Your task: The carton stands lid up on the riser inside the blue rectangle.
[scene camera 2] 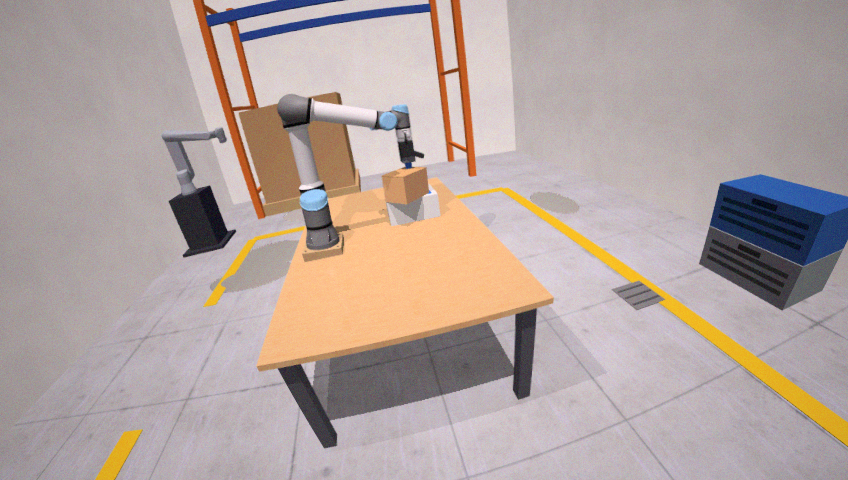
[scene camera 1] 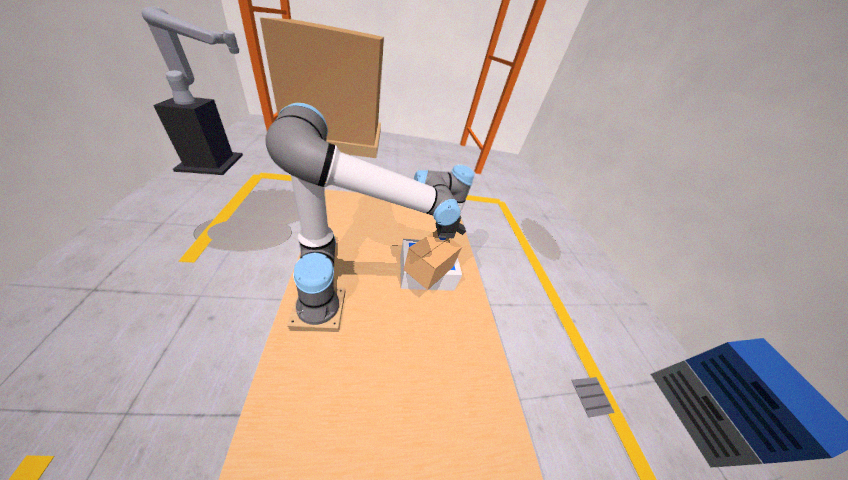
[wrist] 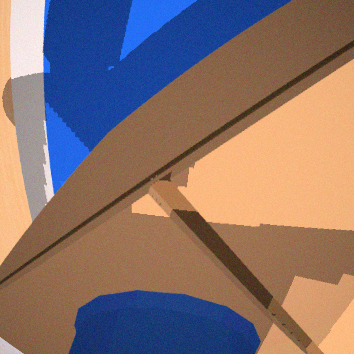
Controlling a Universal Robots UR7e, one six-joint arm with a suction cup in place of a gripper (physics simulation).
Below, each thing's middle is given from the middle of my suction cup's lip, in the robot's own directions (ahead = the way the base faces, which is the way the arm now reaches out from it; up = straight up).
The brown cardboard carton (scene camera 1: 428, 260) lies 40 mm behind my suction cup, 60 mm to the right of it and 70 mm below it. Round my suction cup: white riser with blue rectangle (scene camera 2: 426, 207) (10 mm behind, 10 mm to the left, 200 mm below).
